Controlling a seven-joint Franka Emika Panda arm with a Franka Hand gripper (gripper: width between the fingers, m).
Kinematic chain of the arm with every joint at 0, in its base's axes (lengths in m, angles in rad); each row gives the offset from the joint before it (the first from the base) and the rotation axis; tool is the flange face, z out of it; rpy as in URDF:
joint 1: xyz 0 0 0.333 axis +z
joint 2: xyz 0 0 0 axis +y
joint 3: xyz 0 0 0.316 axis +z
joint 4: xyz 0.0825 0 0 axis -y
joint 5: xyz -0.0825 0 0.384 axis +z
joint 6: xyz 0 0 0 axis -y
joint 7: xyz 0.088 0 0 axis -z
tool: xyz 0 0 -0.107 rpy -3.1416 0 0
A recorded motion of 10 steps. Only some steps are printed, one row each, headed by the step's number.
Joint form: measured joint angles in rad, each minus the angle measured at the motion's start. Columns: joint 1, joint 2, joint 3, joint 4, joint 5, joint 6, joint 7.
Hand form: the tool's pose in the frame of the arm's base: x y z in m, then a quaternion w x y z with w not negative. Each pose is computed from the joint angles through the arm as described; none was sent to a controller.
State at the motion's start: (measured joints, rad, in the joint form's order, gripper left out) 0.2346 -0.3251 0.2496 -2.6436 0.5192 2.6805 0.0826
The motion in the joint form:
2: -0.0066 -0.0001 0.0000 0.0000 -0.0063 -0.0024 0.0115
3: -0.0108 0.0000 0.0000 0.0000 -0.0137 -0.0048 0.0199
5: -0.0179 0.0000 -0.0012 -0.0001 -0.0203 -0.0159 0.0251
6: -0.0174 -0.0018 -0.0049 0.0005 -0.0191 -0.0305 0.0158
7: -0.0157 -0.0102 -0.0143 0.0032 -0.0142 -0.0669 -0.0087
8: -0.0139 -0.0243 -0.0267 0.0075 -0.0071 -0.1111 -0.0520
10: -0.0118 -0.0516 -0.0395 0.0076 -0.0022 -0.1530 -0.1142
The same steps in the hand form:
2: 0.3918 0.1840 0.3831 0.15775 -0.97760 0.01687 -0.13830
3: 0.3924 0.1826 0.3829 0.15586 -0.97797 0.01988 -0.13740
5: 0.3929 0.1798 0.3817 0.15351 -0.97892 0.02307 -0.13272
6: 0.3924 0.1790 0.3812 0.15337 -0.97973 0.01938 -0.12740
7: 0.3910 0.1771 0.3822 0.15461 -0.98104 0.00973 -0.11646
8: 0.3893 0.1745 0.3857 0.15710 -0.98178 -0.00820 -0.10656
10: 0.3860 0.1712 0.3930 0.15926 -0.98104 -0.03683 -0.10409

